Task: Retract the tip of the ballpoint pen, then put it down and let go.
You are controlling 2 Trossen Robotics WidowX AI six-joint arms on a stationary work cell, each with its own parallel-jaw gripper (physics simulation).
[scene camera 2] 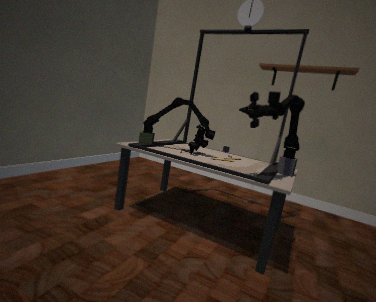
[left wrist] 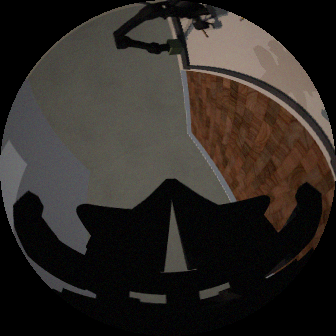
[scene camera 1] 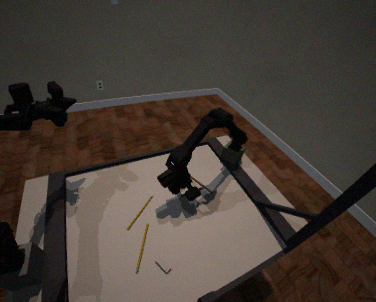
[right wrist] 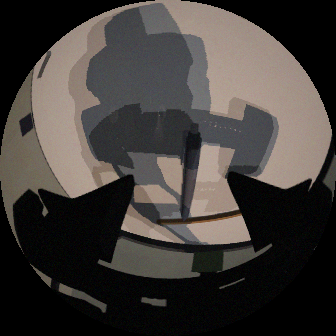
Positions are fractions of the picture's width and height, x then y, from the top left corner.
My left gripper (scene camera 1: 0.20,0.33) is shut and holds nothing. I also see my right gripper (right wrist: 0.54,0.53), a dark ballpoint pen (right wrist: 0.57,0.43) and a dark frame (scene camera 1: 0.15,0.86).
My left gripper is seen too in the left wrist view (left wrist: 0.51,0.54).
